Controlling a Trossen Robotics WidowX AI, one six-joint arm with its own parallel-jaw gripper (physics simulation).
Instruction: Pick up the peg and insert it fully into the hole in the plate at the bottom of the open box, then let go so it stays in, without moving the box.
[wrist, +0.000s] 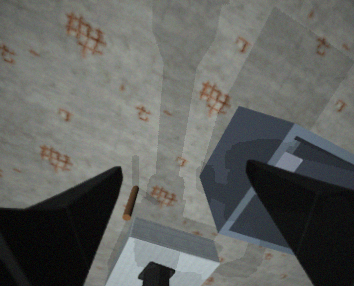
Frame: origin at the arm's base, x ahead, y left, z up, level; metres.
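Seen in the pictures: gripper, between the fingertips: (184, 169); arm's base, origin of its link: (156, 273).
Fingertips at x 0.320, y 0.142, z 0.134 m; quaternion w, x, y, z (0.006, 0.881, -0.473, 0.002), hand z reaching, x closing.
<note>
Pixels of each thing's top centre, then the offset from my fingertips to it. "pt": a spot on its surface instead. Level surfaces: height alone.
- brown peg, centre of its top: (126, 217) 0.173 m back, 0.007 m right, 0.108 m down
- blue-grey open box, centre of its top: (303, 205) 0.009 m ahead, 0.178 m right, 0.050 m down
- pale patch, a spot on its surface: (291, 162) pt 0.045 m ahead, 0.202 m right, 0.130 m down
- pale surface, height of its surface: 0.188 m down
The brown peg (131, 202) stands upright on the patterned surface, its orange-brown end toward the camera. It shows between the two black fingertips, nearer the left one. My gripper (184, 169) is open and empty, with its fingers spread wide and apart from the peg. The blue-grey open box (245, 145) is at the right, partly hidden behind the right finger. A pale patch (291, 162) shows inside its opening. I cannot make out the hole in the plate.
A silver-grey block (175, 235) stands close below the peg at the bottom edge of the view, with a dark shape (156, 274) over its top. Shadows of the arm and box cross the pale surface (100, 100) with its rust-red marks.
</note>
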